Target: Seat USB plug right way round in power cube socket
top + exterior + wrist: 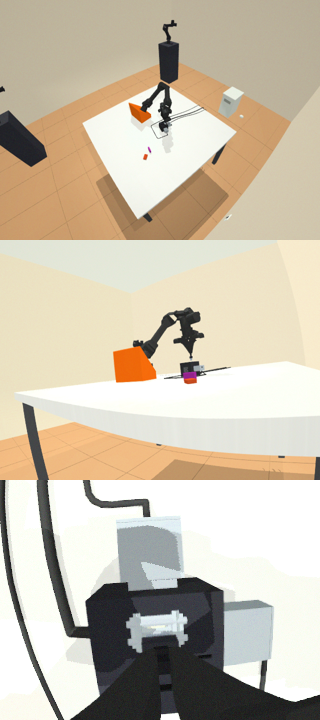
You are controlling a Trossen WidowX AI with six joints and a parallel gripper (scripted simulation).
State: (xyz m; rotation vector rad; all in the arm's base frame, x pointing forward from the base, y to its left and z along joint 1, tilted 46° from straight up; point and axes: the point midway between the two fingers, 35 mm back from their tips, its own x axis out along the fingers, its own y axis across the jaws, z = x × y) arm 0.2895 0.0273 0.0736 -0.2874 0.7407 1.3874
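The pale framed socket lies 50 mm below my gripper tip. Round my gripper tip: orange block 390 mm to the right, 140 mm ahead, 120 mm below; then small purple block 310 mm to the right, 110 mm below, 110 mm ahead; then small dark USB plug 20 mm below.
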